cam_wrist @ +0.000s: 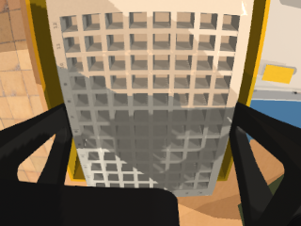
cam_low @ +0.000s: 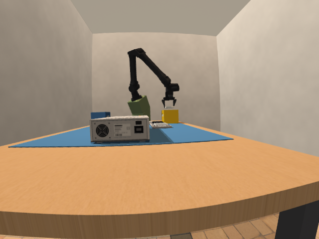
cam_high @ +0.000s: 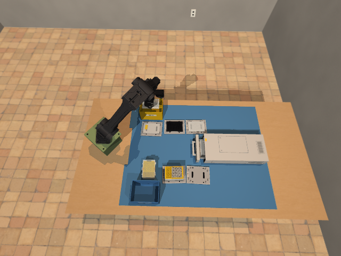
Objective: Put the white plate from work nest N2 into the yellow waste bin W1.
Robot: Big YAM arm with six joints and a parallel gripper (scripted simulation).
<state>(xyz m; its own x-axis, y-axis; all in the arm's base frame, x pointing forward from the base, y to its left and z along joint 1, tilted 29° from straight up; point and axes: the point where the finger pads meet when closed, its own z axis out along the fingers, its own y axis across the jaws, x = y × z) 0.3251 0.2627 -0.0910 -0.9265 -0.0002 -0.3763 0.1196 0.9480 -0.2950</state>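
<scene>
My gripper is now right at the white plate. Also, from my hand: black plate 170 mm ahead, 150 mm to the right, 130 mm below; then yellow waste bin 110 mm below; then instrument box 500 mm ahead, 390 mm to the right, 110 mm below.
</scene>
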